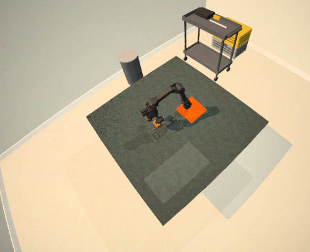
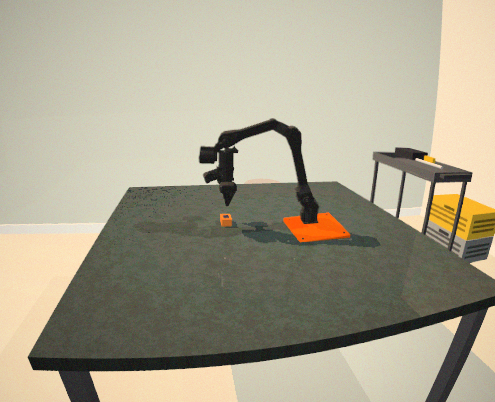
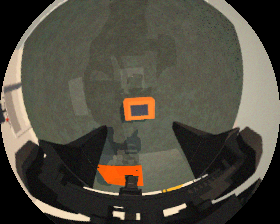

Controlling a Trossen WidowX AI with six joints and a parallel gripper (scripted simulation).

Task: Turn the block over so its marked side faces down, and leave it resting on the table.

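My gripper tip is 70 mm above the orange block.
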